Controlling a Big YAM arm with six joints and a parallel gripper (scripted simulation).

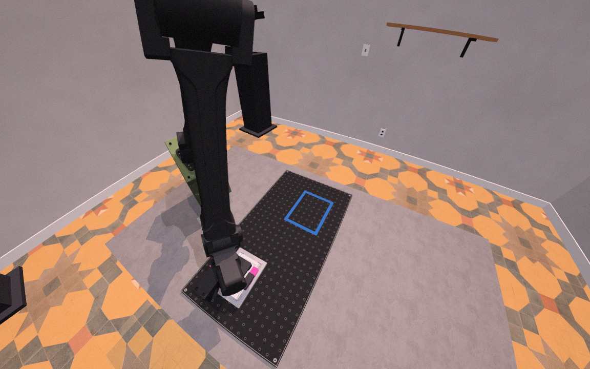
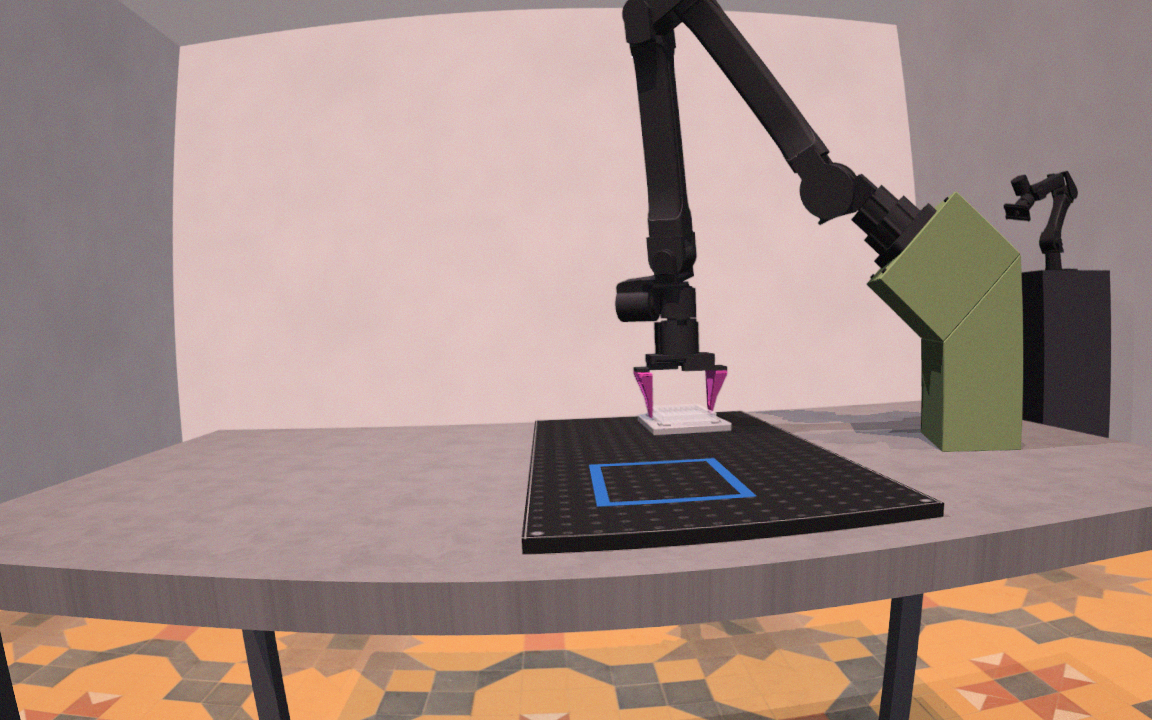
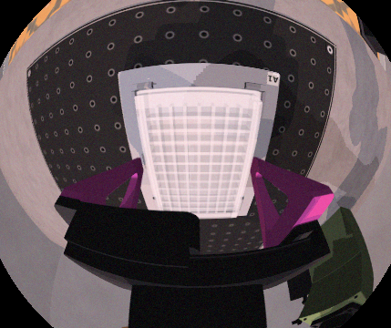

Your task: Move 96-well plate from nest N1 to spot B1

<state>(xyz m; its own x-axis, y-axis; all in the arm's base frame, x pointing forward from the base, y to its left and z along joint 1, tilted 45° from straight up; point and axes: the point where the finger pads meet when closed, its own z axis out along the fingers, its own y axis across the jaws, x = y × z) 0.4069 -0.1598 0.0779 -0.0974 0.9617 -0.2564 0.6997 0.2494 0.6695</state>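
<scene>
Now: the white 96-well plate 1 cm below my hand. The rest, counted from my hand: grey plate nest N1: 2 cm below.
</scene>
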